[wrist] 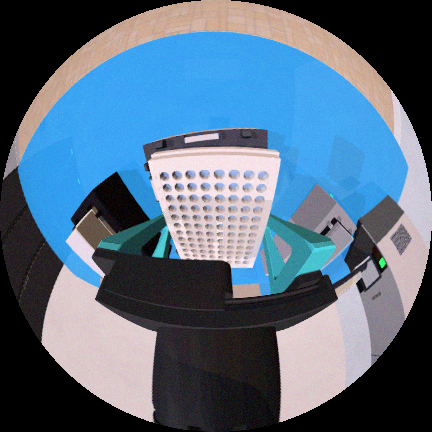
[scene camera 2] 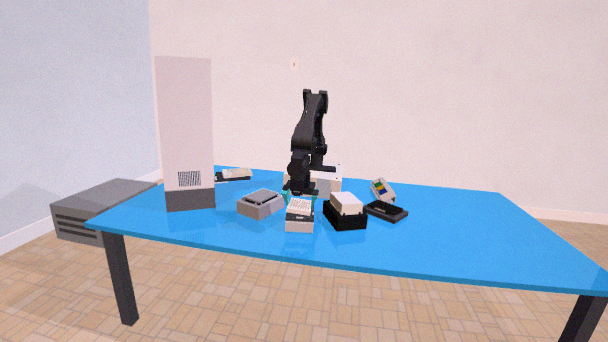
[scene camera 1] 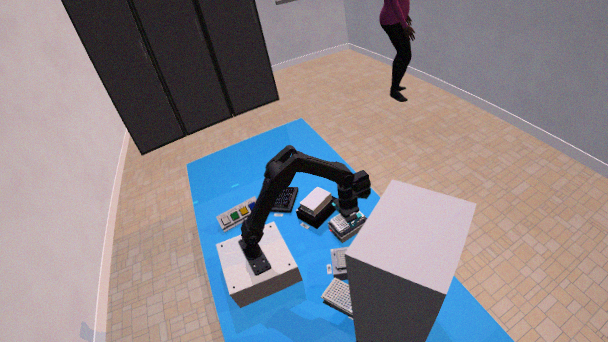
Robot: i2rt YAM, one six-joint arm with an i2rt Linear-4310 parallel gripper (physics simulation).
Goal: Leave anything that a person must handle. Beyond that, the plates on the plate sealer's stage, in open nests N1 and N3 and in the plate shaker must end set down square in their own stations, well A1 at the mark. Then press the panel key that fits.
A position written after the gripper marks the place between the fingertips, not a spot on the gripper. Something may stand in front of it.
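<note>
A tall cabinet (wrist: 381, 250) is visible, as is the gripper (wrist: 215, 216).
</note>
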